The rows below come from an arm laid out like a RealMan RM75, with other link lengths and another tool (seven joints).
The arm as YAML. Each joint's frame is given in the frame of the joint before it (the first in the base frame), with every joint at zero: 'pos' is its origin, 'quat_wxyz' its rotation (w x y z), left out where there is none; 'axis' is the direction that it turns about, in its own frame. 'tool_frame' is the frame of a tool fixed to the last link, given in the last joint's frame.
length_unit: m
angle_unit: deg
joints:
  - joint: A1
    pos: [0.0, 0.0, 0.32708]
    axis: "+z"
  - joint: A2
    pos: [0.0, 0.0, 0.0]
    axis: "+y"
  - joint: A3
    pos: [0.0, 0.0, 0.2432]
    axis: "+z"
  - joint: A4
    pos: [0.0, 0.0, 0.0]
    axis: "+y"
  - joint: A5
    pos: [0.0, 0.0, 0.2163]
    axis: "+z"
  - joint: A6
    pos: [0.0, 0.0, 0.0]
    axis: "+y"
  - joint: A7
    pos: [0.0, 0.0, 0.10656]
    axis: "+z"
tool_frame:
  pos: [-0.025, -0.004, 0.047]
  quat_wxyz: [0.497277, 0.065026, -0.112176, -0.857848]
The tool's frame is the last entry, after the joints.
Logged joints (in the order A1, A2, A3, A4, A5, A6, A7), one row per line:
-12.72 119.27 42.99 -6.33 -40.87 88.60 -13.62
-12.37 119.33 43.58 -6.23 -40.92 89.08 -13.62
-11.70 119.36 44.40 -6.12 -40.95 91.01 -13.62
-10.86 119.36 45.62 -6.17 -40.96 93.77 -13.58
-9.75 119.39 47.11 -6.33 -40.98 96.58 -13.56
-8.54 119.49 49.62 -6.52 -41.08 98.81 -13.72
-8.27 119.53 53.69 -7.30 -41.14 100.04 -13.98
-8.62 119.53 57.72 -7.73 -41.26 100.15 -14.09
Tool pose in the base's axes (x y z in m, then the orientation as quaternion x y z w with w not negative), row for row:
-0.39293 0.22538 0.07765 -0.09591 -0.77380 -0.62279 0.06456
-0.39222 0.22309 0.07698 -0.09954 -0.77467 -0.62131 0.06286
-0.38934 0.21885 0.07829 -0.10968 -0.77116 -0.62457 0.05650
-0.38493 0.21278 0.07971 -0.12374 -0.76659 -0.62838 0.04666
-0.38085 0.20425 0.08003 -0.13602 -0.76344 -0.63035 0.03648
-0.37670 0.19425 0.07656 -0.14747 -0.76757 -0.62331 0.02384
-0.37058 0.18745 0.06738 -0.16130 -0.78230 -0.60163 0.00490
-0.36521 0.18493 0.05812 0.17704 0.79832 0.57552 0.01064
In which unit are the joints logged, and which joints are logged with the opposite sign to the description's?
The joints are logged in degrees. Opposite sign: A2, A5.
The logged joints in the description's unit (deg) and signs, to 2 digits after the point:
-12.72 -119.27 42.99 -6.33 40.87 88.60 -13.62
-12.37 -119.33 43.58 -6.23 40.92 89.08 -13.62
-11.70 -119.36 44.40 -6.12 40.95 91.01 -13.62
-10.86 -119.36 45.62 -6.17 40.96 93.77 -13.58
-9.75 -119.39 47.11 -6.33 40.98 96.58 -13.56
-8.54 -119.49 49.62 -6.52 41.08 98.81 -13.72
-8.27 -119.53 53.69 -7.30 41.14 100.04 -13.98
-8.62 -119.53 57.72 -7.73 41.26 100.15 -14.09

